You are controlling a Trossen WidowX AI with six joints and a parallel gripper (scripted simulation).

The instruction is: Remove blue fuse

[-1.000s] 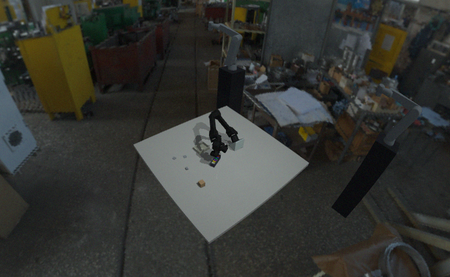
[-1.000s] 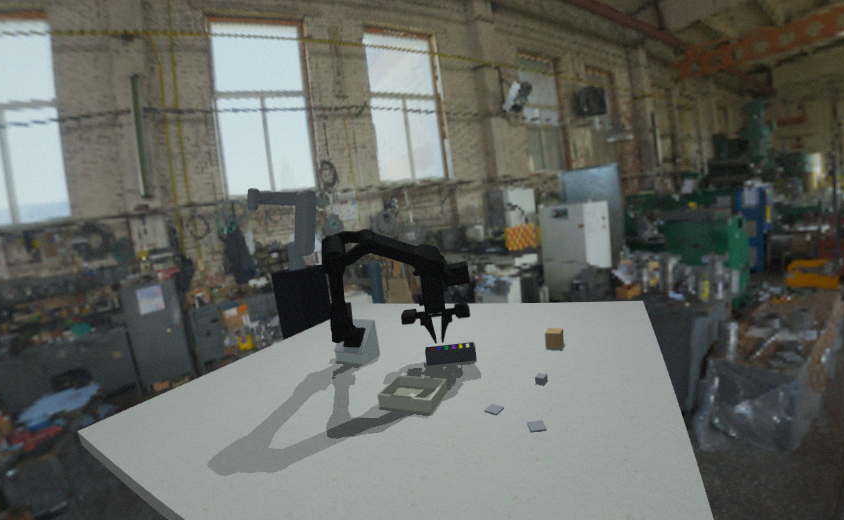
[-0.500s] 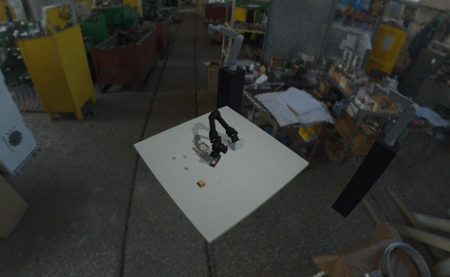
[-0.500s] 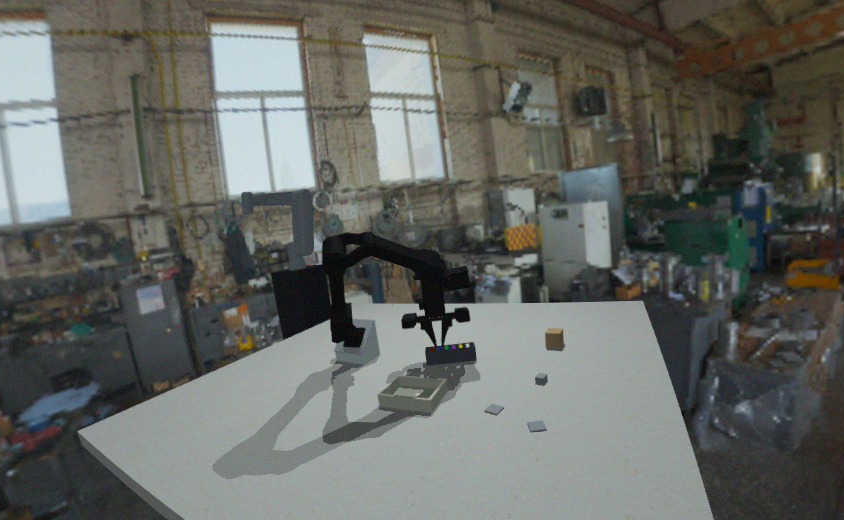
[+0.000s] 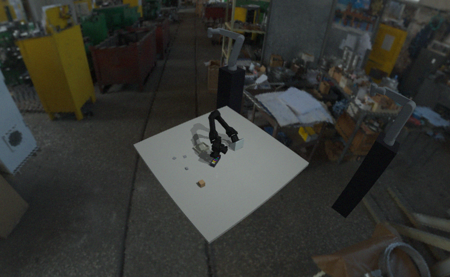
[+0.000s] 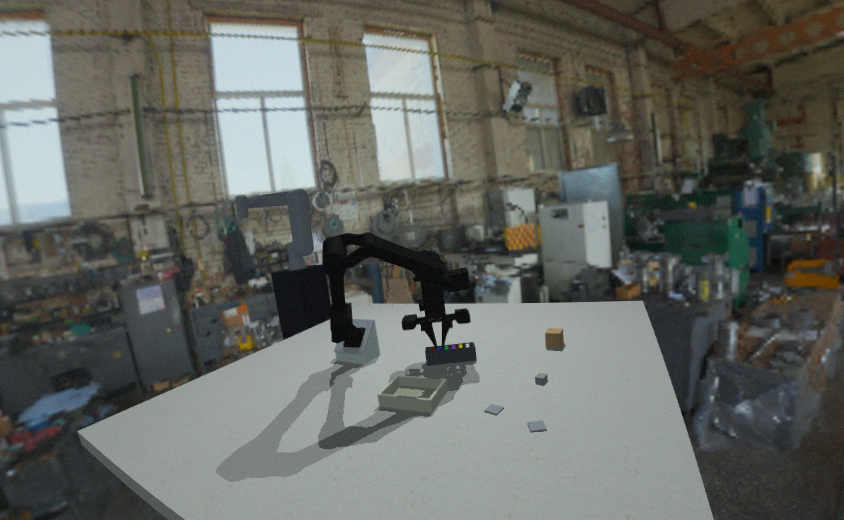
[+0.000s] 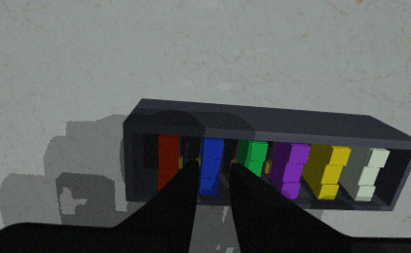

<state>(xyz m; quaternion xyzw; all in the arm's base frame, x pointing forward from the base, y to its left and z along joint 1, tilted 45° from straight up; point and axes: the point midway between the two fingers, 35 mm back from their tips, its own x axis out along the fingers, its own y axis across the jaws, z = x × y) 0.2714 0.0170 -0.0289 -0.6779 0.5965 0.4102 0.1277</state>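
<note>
The blue fuse is 20 mm below my gripper tip. Round my gripper tip: beige tray 20 mm ahead, 210 mm to the right, 40 mm below; brown cube 300 mm ahead, 150 mm to the left, 20 mm below.
</note>
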